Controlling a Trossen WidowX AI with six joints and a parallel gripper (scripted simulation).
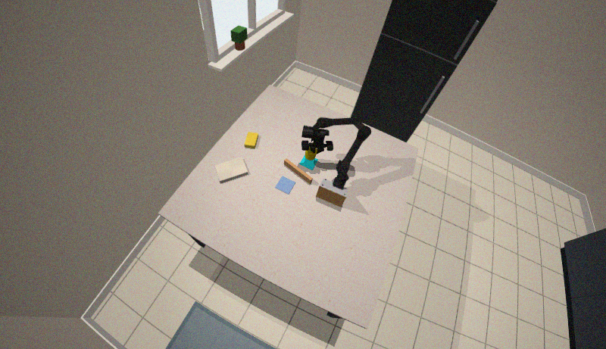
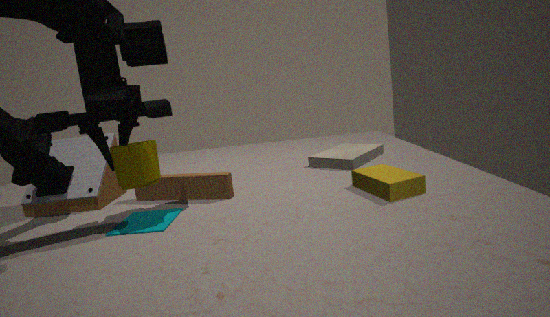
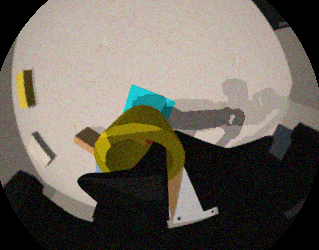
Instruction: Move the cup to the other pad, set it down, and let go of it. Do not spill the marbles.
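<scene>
The cyan pad is 100 mm below my gripper tip, 30 mm ahead of it and 10 mm to the left of it. From my gripper tip the other things lie so: wooden bar: 120 mm to the left, 80 mm below, 60 mm ahead; then yellow cup: 20 mm ahead, 10 mm to the left.
</scene>
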